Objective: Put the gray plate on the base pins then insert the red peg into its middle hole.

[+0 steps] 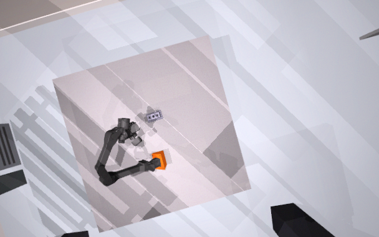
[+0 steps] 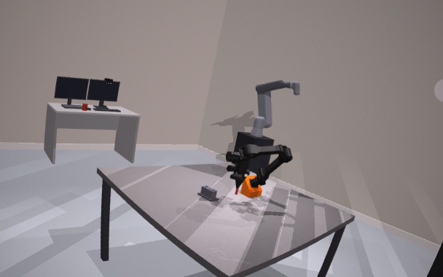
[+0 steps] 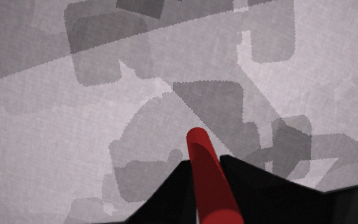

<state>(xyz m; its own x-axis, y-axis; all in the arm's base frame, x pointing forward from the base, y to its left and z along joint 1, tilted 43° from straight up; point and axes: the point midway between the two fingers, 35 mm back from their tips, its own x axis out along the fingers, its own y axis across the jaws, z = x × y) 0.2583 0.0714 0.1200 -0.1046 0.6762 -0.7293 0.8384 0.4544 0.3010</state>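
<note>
Right now my gripper tip is 90 mm short of the gray plate, 140 mm to the left of it and 70 mm above it. Round my gripper tip: gray base (90 mm ahead, 140 mm to the right, 100 mm below); then red peg (right at my gripper tip).
</note>
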